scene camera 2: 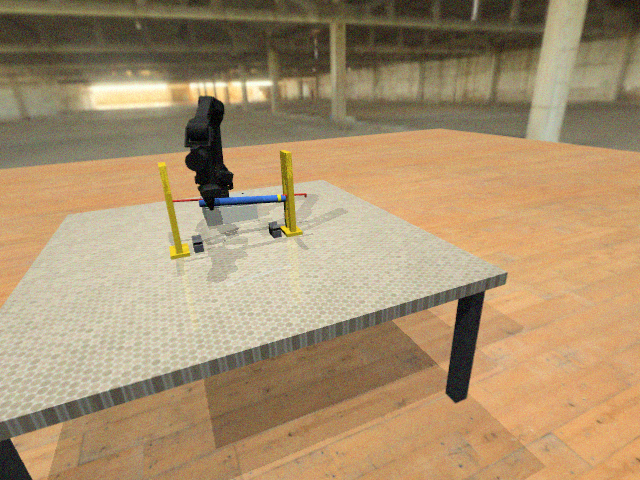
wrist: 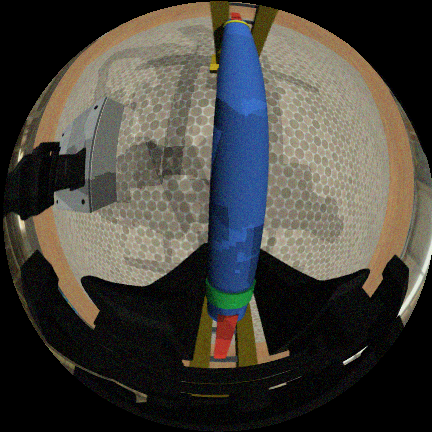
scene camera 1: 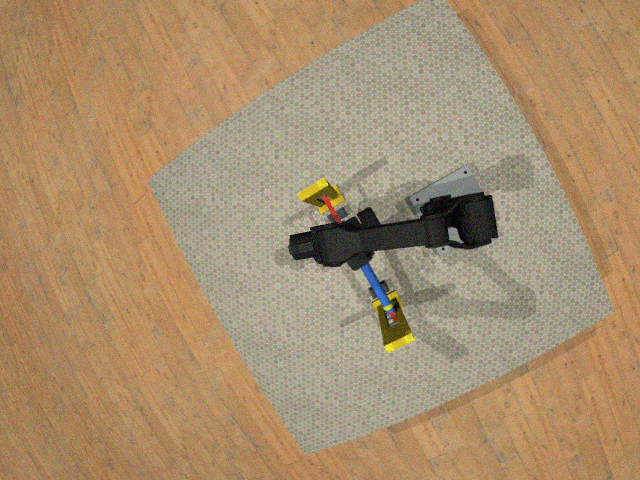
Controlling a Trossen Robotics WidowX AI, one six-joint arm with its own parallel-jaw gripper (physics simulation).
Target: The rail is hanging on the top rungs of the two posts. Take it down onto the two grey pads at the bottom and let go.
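Frame: origin at the arm's base, x back, y right, z up, level; millimetres.
Seen in the pictures: gripper, fingertip midpoint: (scene camera 2: pixel 211 208) (wrist: pixel 227 249); arm's base, link origin: (wrist: pixel 76 169) (scene camera 1: pixel 433 211).
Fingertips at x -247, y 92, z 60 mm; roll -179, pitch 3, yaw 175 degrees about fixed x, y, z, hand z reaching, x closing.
Offsets run from my fingertips to a thing's top centre. Level surfaces: height alone.
The rail (scene camera 1: pixel 375 281) (scene camera 2: pixel 248 199) (wrist: pixel 240 150) is a blue tube with a yellow band, a green band and thin red end rods. My gripper (scene camera 2: pixel 210 203) (wrist: pixel 227 249) is shut on it near its green-banded end; the arm hides the fingers in the overhead view. The rail is roughly level at about mid-height of the two yellow posts, one post @(dy +125, dx +4, dz +166 mm) (scene camera 1: pixel 312 191) (scene camera 2: pixel 171 211) by the held end, the other post @(dy -273, dx -29, dz +166 mm) (scene camera 1: pixel 398 335) (scene camera 2: pixel 287 188) at the far end. The far red rod sticks out past its post. Two dark grey pads, one (scene camera 1: pixel 338 213) @(dy +64, dx -1, dz -90 mm) (scene camera 2: pixel 197 243) and another (scene camera 1: pixel 378 288) (scene camera 2: pixel 275 229), lie low beside the post feet. Rung contact is unclear.
The grey base plate (scene camera 1: pixel 444 184) (scene camera 2: pixel 237 214) (wrist: pixel 105 150) of the arm is fastened to the tiled table @(dz -134 mm) (scene camera 1: pixel 232 206) (scene camera 2: pixel 361 268). The black arm reaches over the rail from the base. Shadows of arm and posts fall across the table.
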